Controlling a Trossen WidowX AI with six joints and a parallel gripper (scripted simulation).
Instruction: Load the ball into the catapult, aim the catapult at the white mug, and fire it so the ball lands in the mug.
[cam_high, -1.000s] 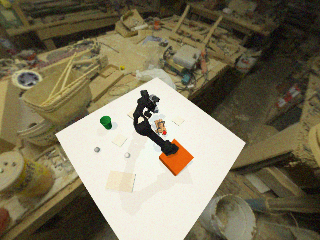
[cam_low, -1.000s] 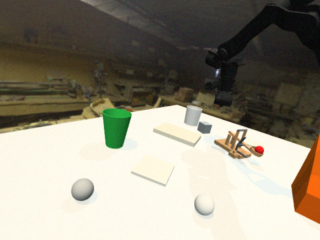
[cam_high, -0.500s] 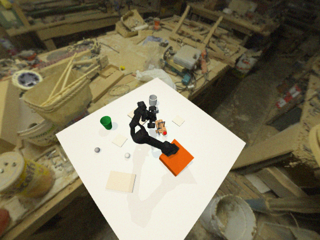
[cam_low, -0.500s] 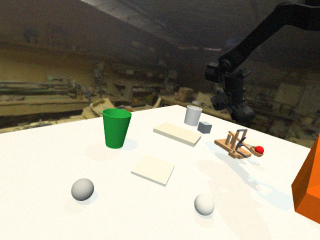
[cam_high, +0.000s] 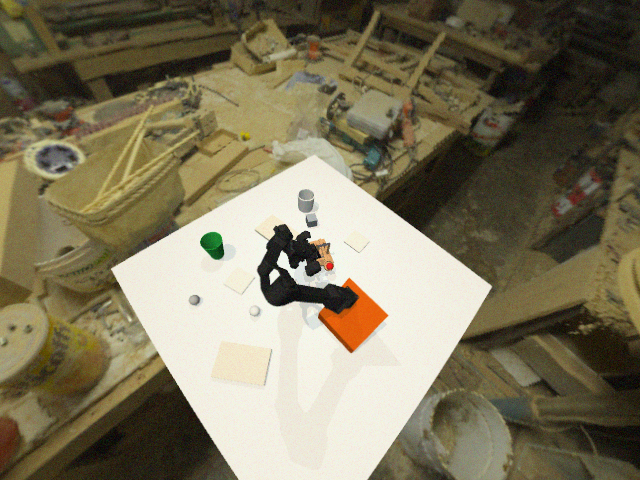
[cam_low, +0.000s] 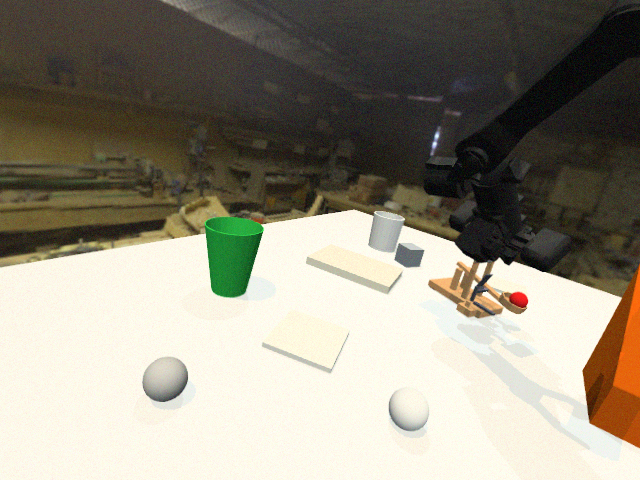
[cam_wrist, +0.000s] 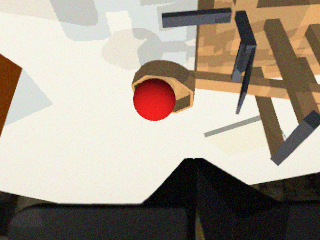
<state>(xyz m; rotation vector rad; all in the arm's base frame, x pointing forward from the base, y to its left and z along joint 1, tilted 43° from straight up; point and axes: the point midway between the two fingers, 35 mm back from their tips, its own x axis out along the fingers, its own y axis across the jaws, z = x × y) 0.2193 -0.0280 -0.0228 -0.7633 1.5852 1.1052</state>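
The red ball lies 4 cm behind my gripper tip, 3 cm to the right of it and 7 cm below it. From my gripper tip the other things lie so: grey cube: 23 cm ahead, 17 cm to the right, 11 cm below; then white ball: 4 cm ahead, 34 cm to the left, 11 cm below; then white mug: 33 cm ahead, 23 cm to the right, 10 cm below.
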